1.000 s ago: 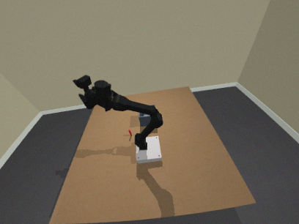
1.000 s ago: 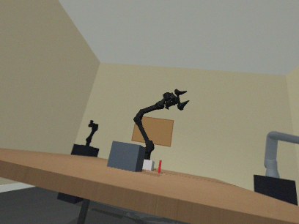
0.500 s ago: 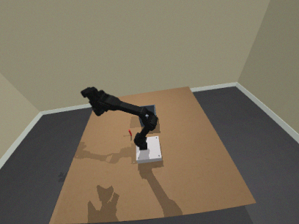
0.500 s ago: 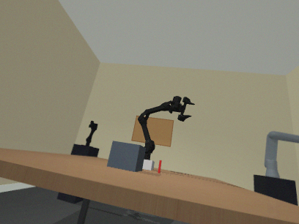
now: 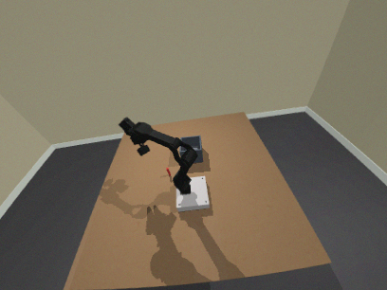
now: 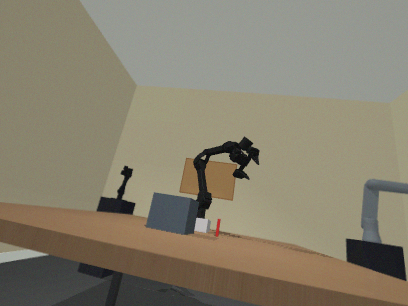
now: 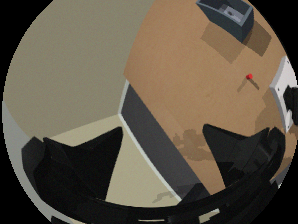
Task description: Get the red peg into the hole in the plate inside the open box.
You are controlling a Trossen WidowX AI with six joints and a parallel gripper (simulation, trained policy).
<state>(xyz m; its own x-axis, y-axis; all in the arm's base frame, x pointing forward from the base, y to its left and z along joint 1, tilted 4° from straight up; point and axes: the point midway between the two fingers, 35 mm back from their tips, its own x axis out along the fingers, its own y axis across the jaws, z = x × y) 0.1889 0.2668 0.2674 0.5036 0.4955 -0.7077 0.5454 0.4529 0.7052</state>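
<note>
Now: gripper tip 30 mm past the red peg, 140 mm to the left of it and 290 mm above it. Round my gripper tip: light grey plate 140 mm ahead, 310 mm to the right, 280 mm below.
</note>
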